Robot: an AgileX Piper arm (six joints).
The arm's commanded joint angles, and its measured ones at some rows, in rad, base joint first. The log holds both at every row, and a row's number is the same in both.
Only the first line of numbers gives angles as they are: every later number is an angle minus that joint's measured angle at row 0.
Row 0, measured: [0.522, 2.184, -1.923, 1.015, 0.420, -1.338]
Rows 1 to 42, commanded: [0.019, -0.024, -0.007, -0.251, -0.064, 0.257]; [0.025, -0.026, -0.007, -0.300, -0.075, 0.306]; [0.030, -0.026, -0.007, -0.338, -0.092, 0.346]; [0.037, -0.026, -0.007, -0.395, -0.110, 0.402]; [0.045, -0.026, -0.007, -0.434, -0.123, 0.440]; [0.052, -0.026, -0.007, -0.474, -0.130, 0.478]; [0.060, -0.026, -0.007, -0.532, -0.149, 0.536]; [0.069, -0.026, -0.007, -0.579, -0.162, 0.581]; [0.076, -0.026, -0.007, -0.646, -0.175, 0.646]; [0.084, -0.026, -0.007, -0.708, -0.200, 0.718]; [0.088, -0.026, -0.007, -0.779, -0.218, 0.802]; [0.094, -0.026, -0.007, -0.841, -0.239, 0.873]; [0.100, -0.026, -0.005, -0.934, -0.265, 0.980]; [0.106, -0.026, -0.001, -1.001, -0.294, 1.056]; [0.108, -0.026, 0.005, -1.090, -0.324, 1.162]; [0.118, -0.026, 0.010, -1.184, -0.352, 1.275]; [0.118, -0.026, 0.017, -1.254, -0.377, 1.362]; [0.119, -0.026, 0.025, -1.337, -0.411, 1.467]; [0.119, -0.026, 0.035, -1.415, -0.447, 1.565]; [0.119, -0.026, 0.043, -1.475, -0.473, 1.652]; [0.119, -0.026, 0.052, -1.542, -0.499, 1.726]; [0.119, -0.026, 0.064, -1.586, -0.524, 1.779]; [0.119, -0.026, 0.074, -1.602, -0.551, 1.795]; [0.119, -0.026, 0.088, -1.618, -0.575, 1.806]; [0.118, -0.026, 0.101, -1.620, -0.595, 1.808]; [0.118, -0.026, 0.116, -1.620, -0.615, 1.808]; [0.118, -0.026, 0.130, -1.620, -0.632, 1.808]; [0.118, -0.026, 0.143, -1.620, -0.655, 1.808]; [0.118, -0.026, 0.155, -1.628, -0.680, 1.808]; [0.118, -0.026, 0.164, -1.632, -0.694, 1.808]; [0.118, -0.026, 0.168, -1.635, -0.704, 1.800]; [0.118, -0.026, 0.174, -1.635, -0.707, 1.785]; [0.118, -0.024, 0.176, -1.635, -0.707, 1.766]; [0.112, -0.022, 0.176, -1.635, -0.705, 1.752]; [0.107, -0.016, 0.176, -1.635, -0.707, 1.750]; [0.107, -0.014, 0.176, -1.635, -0.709, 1.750]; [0.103, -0.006, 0.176, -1.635, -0.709, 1.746]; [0.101, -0.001, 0.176, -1.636, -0.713, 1.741]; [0.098, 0.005, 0.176, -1.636, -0.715, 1.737]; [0.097, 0.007, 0.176, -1.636, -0.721, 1.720]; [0.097, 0.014, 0.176, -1.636, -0.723, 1.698]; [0.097, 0.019, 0.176, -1.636, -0.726, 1.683]
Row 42, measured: [0.108, 0.005, 0.170, -1.629, -0.702, 1.740]
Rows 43 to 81, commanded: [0.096, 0.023, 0.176, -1.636, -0.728, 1.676]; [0.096, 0.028, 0.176, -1.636, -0.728, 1.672]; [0.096, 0.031, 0.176, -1.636, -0.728, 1.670]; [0.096, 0.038, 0.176, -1.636, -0.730, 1.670]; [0.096, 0.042, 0.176, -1.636, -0.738, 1.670]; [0.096, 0.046, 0.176, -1.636, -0.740, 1.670]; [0.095, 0.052, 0.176, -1.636, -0.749, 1.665]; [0.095, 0.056, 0.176, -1.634, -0.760, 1.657]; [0.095, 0.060, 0.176, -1.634, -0.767, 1.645]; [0.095, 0.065, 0.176, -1.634, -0.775, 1.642]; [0.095, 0.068, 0.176, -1.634, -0.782, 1.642]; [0.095, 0.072, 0.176, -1.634, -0.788, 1.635]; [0.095, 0.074, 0.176, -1.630, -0.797, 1.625]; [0.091, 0.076, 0.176, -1.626, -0.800, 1.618]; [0.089, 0.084, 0.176, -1.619, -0.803, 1.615]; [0.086, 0.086, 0.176, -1.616, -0.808, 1.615]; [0.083, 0.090, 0.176, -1.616, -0.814, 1.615]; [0.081, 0.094, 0.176, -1.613, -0.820, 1.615]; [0.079, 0.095, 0.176, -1.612, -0.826, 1.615]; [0.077, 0.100, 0.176, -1.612, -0.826, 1.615]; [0.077, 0.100, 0.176, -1.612, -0.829, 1.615]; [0.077, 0.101, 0.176, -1.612, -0.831, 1.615]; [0.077, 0.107, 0.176, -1.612, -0.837, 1.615]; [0.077, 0.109, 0.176, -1.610, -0.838, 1.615]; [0.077, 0.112, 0.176, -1.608, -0.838, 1.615]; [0.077, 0.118, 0.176, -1.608, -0.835, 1.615]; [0.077, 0.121, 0.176, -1.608, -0.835, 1.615]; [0.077, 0.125, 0.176, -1.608, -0.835, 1.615]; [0.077, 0.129, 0.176, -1.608, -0.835, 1.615]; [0.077, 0.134, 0.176, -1.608, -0.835, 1.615]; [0.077, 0.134, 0.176, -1.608, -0.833, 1.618]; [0.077, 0.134, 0.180, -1.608, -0.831, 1.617]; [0.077, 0.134, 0.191, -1.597, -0.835, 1.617]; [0.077, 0.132, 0.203, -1.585, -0.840, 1.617]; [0.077, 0.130, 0.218, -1.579, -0.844, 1.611]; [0.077, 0.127, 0.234, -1.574, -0.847, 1.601]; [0.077, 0.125, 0.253, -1.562, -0.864, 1.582]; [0.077, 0.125, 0.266, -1.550, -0.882, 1.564]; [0.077, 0.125, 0.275, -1.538, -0.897, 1.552]
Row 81, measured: [0.084, 0.119, 0.218, -1.574, -0.891, 1.599]
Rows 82 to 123, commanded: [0.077, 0.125, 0.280, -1.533, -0.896, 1.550]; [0.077, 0.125, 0.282, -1.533, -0.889, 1.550]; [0.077, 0.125, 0.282, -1.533, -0.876, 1.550]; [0.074, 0.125, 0.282, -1.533, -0.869, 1.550]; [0.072, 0.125, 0.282, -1.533, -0.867, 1.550]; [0.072, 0.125, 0.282, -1.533, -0.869, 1.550]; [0.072, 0.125, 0.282, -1.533, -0.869, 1.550]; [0.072, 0.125, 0.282, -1.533, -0.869, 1.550]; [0.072, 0.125, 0.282, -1.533, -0.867, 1.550]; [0.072, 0.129, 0.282, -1.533, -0.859, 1.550]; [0.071, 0.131, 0.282, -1.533, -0.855, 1.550]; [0.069, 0.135, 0.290, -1.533, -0.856, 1.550]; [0.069, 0.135, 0.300, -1.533, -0.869, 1.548]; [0.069, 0.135, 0.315, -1.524, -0.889, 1.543]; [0.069, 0.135, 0.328, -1.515, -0.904, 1.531]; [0.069, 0.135, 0.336, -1.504, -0.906, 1.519]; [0.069, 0.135, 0.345, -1.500, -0.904, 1.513]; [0.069, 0.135, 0.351, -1.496, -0.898, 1.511]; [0.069, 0.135, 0.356, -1.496, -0.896, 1.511]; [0.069, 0.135, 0.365, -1.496, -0.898, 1.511]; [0.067, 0.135, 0.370, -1.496, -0.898, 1.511]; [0.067, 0.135, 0.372, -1.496, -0.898, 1.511]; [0.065, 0.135, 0.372, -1.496, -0.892, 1.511]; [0.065, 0.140, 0.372, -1.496, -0.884, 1.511]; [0.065, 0.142, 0.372, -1.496, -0.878, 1.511]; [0.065, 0.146, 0.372, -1.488, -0.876, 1.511]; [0.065, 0.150, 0.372, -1.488, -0.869, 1.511]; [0.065, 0.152, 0.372, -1.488, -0.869, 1.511]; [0.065, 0.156, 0.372, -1.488, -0.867, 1.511]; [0.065, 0.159, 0.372, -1.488, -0.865, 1.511]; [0.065, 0.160, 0.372, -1.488, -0.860, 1.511]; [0.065, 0.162, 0.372, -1.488, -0.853, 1.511]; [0.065, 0.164, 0.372, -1.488, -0.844, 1.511]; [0.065, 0.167, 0.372, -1.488, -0.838, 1.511]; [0.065, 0.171, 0.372, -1.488, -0.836, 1.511]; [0.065, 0.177, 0.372, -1.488, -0.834, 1.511]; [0.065, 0.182, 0.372, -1.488, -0.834, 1.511]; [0.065, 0.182, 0.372, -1.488, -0.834, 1.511]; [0.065, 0.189, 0.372, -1.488, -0.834, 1.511]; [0.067, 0.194, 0.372, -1.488, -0.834, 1.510]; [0.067, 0.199, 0.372, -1.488, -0.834, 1.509]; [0.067, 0.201, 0.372, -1.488, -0.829, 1.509]
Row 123, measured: [0.071, 0.129, 0.339, -1.466, -1.026, 1.509]
